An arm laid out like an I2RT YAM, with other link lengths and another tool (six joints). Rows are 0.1 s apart.
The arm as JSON. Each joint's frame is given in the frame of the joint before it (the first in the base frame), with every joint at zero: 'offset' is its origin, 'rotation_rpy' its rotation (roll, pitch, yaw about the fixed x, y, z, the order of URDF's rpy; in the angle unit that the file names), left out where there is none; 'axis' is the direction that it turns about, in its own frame. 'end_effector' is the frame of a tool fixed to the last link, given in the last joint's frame.
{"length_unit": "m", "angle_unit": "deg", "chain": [
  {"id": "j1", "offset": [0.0, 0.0, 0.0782], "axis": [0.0, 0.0, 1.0]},
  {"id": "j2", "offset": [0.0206, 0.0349, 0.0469], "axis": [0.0, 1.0, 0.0]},
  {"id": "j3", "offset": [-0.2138, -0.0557, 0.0], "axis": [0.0, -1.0, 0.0]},
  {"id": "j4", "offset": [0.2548, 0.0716, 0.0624], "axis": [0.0, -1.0, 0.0]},
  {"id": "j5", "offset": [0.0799, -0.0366, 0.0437], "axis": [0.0, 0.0, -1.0]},
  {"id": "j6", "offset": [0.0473, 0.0, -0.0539], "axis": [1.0, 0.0, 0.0]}
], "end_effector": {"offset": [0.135, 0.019, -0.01], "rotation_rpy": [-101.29, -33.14, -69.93]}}
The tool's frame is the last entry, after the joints.
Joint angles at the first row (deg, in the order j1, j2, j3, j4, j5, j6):
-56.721, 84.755, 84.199, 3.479, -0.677, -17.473
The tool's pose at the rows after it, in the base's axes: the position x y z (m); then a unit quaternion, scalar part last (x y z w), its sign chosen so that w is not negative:
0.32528, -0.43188, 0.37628, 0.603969, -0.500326, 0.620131, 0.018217
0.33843, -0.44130, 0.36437, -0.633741, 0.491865, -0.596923, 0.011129
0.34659, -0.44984, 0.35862, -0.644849, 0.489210, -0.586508, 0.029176
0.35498, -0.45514, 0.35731, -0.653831, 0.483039, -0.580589, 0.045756
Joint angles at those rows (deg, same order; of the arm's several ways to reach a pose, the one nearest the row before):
-58.415, 91.063, 91.227, -0.168, -6.910, -18.434
-59.477, 96.836, 98.240, -4.971, -12.290, -18.915
-60.023, 101.127, 103.387, -7.492, -14.928, -18.681
-60.280, 104.871, 108.397, -9.700, -17.315, -18.432

